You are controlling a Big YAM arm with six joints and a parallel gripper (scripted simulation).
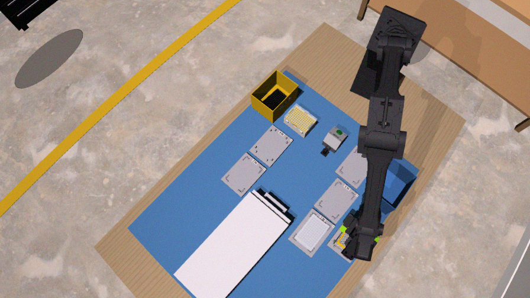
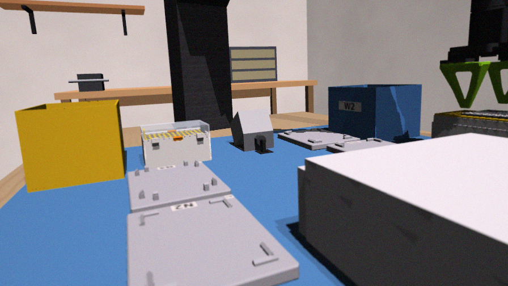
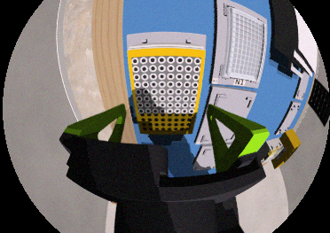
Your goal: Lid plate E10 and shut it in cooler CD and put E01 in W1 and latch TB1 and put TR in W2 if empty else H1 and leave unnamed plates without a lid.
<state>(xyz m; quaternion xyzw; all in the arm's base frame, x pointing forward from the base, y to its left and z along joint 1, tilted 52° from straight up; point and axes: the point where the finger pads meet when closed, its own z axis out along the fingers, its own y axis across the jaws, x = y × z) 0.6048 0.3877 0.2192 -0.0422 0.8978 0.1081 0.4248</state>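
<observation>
My gripper is now 10 mm to the left of the tip rack TR and 40 mm above it. The rest, counted from my hand: nest H1 (90 mm below); then lid park LP (220 mm behind, 220 mm to the right, 90 mm below); then blue bin W2 (260 mm behind, 60 mm to the right, 60 mm below).
</observation>
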